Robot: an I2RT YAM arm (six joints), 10 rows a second.
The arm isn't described. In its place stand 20 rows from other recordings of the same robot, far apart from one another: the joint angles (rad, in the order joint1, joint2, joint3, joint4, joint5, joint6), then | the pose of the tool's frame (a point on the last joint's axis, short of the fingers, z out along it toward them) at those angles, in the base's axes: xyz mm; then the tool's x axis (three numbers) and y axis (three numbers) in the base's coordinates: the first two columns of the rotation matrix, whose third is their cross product.
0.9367, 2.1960, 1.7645, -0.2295, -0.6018, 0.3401 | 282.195 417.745 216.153 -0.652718 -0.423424 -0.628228 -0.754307 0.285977 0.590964
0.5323, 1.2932, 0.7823, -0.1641, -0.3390, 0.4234 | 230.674 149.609 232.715 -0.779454 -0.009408 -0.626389 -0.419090 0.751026 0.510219
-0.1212, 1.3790, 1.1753, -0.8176, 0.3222, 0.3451 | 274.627 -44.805 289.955 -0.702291 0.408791 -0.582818 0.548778 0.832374 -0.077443
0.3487, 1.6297, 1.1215, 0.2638, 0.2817, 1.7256 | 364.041 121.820 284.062 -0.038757 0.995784 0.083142 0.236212 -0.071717 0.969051
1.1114, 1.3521, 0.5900, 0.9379, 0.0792, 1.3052 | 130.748 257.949 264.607 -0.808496 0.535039 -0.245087 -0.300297 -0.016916 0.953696
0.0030, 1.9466, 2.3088, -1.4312, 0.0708, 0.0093 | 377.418 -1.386 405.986 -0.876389 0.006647 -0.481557 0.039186 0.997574 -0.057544
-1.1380, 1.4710, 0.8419, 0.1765, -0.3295, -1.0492 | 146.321 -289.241 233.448 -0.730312 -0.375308 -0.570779 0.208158 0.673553 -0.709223
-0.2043, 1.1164, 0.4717, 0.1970, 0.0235, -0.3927 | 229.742 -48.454 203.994 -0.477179 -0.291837 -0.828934 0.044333 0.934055 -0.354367
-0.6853, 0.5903, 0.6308, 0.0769, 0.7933, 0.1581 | 93.368 -109.095 341.910 0.245730 -0.058224 -0.967588 0.965306 0.105655 0.238793
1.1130, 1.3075, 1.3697, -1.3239, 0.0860, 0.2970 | 102.357 200.827 339.236 -0.660762 -0.681380 -0.314826 -0.720328 0.693550 0.010783
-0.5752, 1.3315, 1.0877, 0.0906, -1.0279, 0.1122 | 269.124 -138.154 354.964 -0.175271 0.182569 -0.967444 -0.411947 0.878899 0.240492
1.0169, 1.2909, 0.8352, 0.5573, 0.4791, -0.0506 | 170.979 245.252 323.992 0.079254 0.042814 -0.995935 -0.510143 0.860082 -0.003622
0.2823, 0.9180, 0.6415, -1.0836, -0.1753, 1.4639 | 127.470 43.437 207.416 -0.407765 0.901134 0.147259 0.900814 0.370665 0.226143
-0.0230, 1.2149, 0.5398, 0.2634, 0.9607, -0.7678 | 242.543 -34.764 216.904 -0.818521 -0.379218 -0.431529 0.271850 0.406056 -0.872477
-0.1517, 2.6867, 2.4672, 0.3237, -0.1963, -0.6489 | 611.619 -86.477 246.036 0.108231 -0.616136 -0.780168 0.027443 0.786331 -0.617196
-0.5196, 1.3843, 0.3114, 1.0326, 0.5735, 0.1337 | 202.718 -138.213 182.138 0.083669 0.081139 -0.993185 0.884414 0.453182 0.111529
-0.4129, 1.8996, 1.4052, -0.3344, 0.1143, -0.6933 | 386.085 -173.570 219.304 -0.819188 -0.334289 -0.466028 -0.070575 0.865148 -0.496526
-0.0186, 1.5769, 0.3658, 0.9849, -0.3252, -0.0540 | 269.163 6.369 145.133 -0.208059 -0.047283 -0.976973 -0.305356 0.952050 0.018953
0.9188, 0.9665, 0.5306, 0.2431, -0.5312, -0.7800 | 119.262 185.955 261.632 0.611497 -0.198269 -0.766003 -0.783450 -0.016141 -0.621246
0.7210, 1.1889, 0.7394, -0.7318, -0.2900, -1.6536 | 150.569 145.879 206.051 0.769159 -0.595371 -0.232222 -0.633439 -0.662204 -0.400301
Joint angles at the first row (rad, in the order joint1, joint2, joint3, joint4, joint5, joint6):
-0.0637 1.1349 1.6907 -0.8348 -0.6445 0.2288
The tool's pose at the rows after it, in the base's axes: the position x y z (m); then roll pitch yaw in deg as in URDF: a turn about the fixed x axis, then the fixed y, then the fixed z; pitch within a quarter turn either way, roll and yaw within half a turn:
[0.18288 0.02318 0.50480 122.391 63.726 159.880]
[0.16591 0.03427 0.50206 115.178 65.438 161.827]
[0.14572 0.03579 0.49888 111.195 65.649 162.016]
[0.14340 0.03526 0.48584 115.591 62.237 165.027]
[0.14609 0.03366 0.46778 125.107 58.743 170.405]
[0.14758 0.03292 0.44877 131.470 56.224 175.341]
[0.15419 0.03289 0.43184 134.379 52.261 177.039]
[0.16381 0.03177 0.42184 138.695 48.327 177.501]
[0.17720 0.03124 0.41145 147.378 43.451 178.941]
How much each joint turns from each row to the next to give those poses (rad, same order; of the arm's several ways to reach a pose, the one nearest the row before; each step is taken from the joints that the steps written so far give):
0.0690 0.0105 0.0189 -0.0377 -0.0289 -0.0299
0.0504 -0.0670 -0.0734 0.0638 -0.1046 0.0153
0.0073 -0.0685 -0.0507 0.0075 -0.0636 0.0156
0.0005 -0.0190 -0.0371 -0.0564 0.0193 -0.0096
-0.0002 -0.0026 -0.0352 -0.0888 0.0692 -0.0568
-0.0004 -0.0130 -0.0588 -0.0464 0.0290 -0.0566
0.0008 0.0075 -0.0479 -0.0265 0.0214 -0.0143
0.0004 0.0326 -0.0051 -0.0380 0.0643 -0.0034
0.0153 0.0558 0.0159 -0.0599 0.1379 -0.0081

